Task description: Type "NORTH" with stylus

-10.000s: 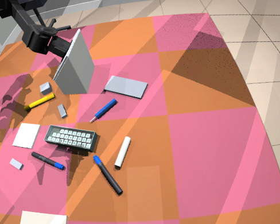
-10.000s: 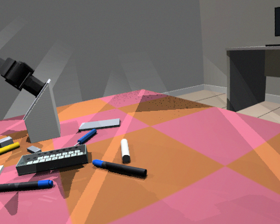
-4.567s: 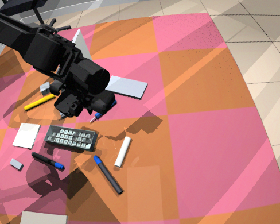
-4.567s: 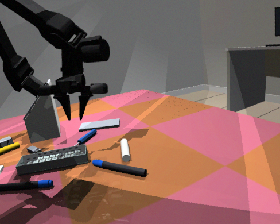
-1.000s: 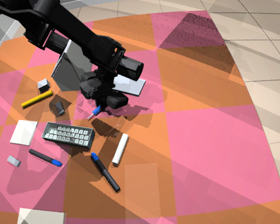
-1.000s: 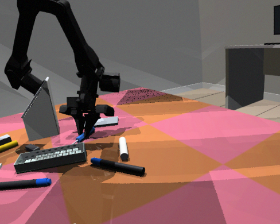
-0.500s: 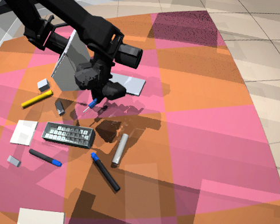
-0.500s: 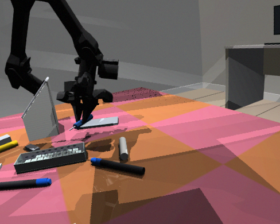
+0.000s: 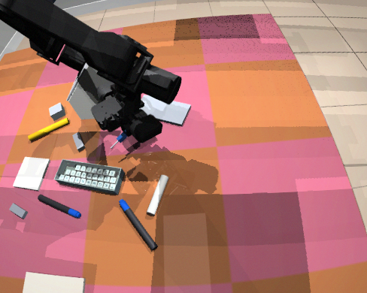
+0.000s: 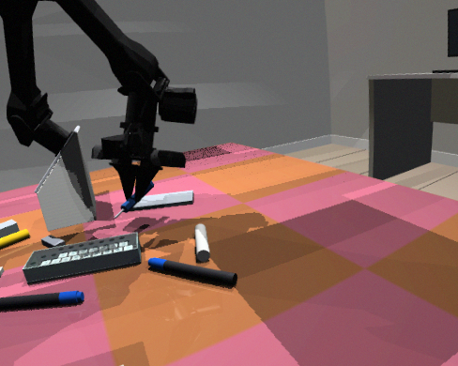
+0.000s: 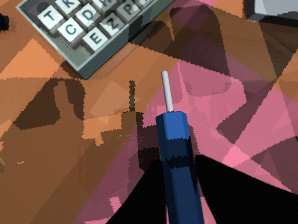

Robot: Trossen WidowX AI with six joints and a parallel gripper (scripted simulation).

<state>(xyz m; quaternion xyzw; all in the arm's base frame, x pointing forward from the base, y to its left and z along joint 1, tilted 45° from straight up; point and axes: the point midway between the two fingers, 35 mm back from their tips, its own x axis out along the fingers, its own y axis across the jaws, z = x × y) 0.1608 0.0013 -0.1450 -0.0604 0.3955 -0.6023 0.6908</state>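
The stylus lies 1 cm to the right of my gripper tip and 1 cm ahead of it. The rest, counted from my gripper tip: white cylinder: 15 cm ahead, 6 cm to the left, 4 cm below; then yellow-handled tool: 28 cm to the right, 10 cm behind, 5 cm below; then grey slab: 10 cm behind, 9 cm to the left, 5 cm below.
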